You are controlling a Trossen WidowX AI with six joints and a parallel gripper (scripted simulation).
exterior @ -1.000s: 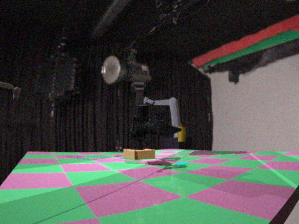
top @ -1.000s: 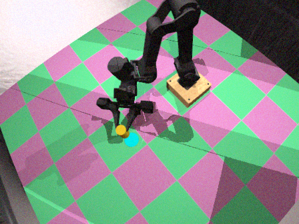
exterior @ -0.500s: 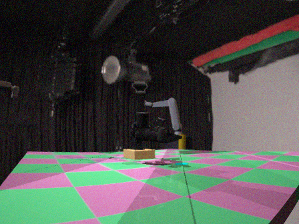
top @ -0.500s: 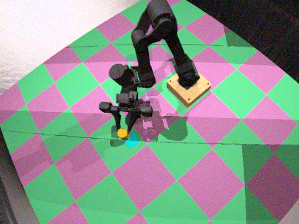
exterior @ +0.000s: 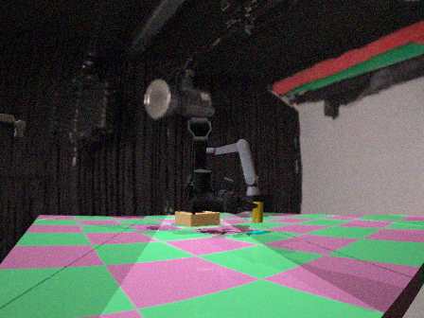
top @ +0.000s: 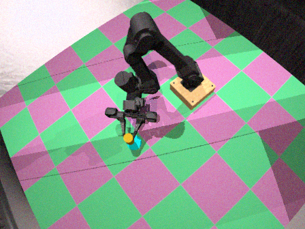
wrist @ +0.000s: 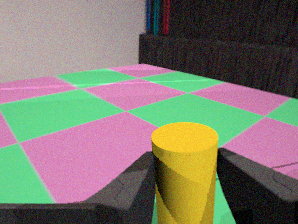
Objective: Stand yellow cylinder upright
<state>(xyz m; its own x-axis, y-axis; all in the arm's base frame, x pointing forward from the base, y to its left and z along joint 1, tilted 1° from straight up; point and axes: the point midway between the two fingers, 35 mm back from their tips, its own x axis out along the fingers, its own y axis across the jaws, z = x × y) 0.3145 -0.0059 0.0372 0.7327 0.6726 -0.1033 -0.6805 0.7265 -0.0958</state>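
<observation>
Now: the cyan circle 90 mm below my gripper tip. From my gripper tip the other things lie so: yellow tall cylinder (20 mm below).
</observation>
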